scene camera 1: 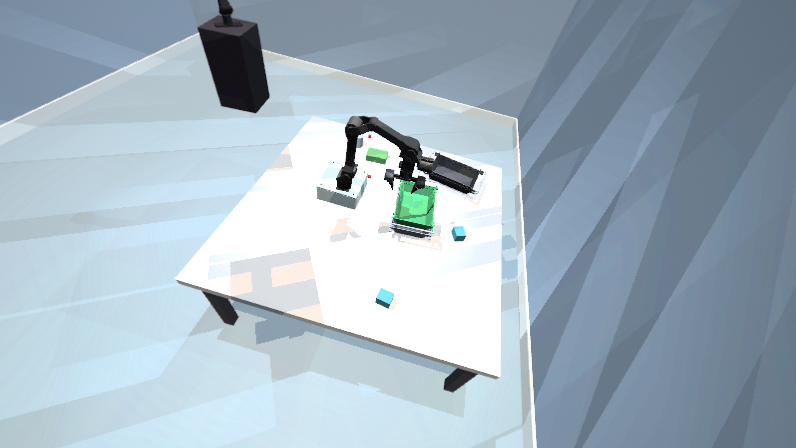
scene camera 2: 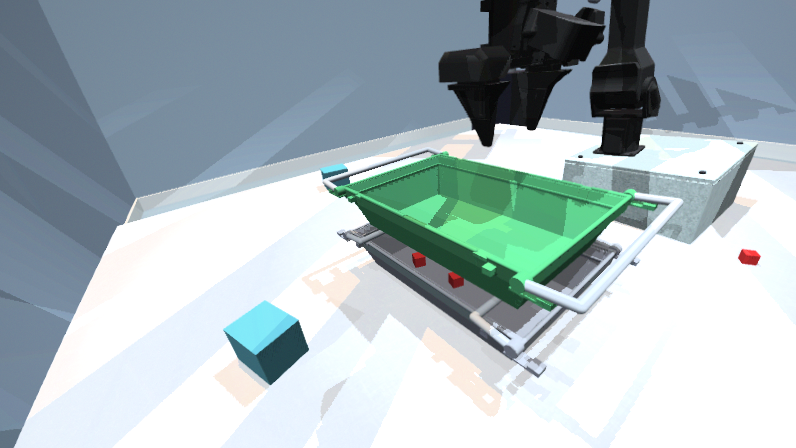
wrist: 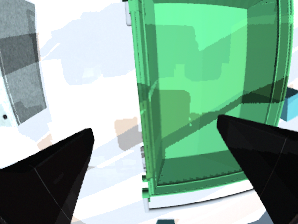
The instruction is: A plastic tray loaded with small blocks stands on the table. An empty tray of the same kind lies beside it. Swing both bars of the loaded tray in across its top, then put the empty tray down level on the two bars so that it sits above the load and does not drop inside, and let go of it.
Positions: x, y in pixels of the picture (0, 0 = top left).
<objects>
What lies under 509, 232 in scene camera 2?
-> A green tray.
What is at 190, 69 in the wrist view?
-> A green tray.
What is my gripper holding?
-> Nothing.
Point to a green tray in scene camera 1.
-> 415, 211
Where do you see a cyan cube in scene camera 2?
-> At 268, 340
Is my gripper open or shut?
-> Open.
</objects>
